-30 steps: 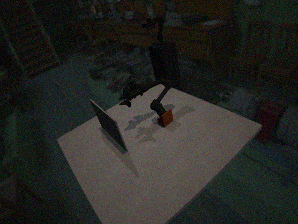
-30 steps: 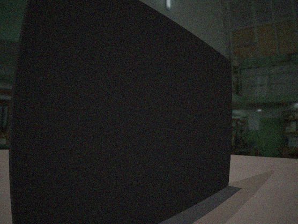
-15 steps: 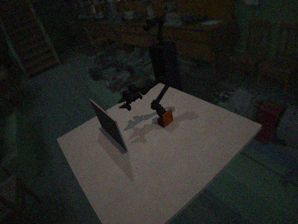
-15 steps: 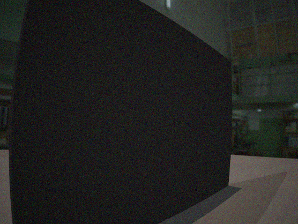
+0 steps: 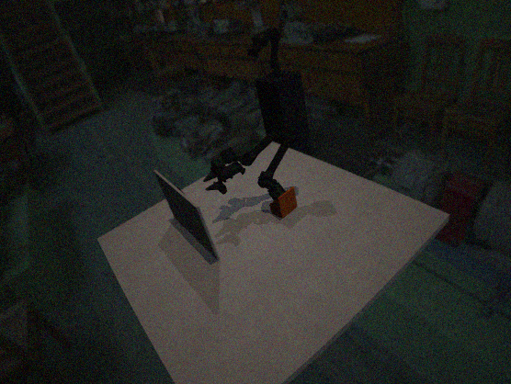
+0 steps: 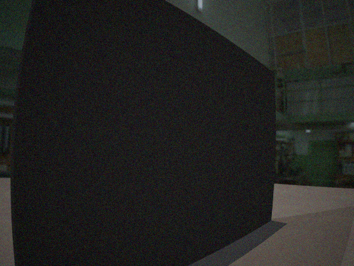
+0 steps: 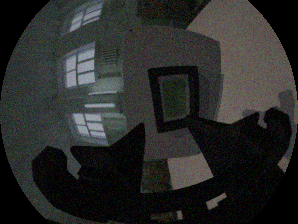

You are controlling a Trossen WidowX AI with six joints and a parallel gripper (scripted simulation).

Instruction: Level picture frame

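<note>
The picture frame lies 13 cm ahead of my gripper tip, 1 cm to the right of it and 5 cm below it. Also, from my gripper tip: wall panel (14 cm ahead, 1 cm to the left, 7 cm below).
</note>
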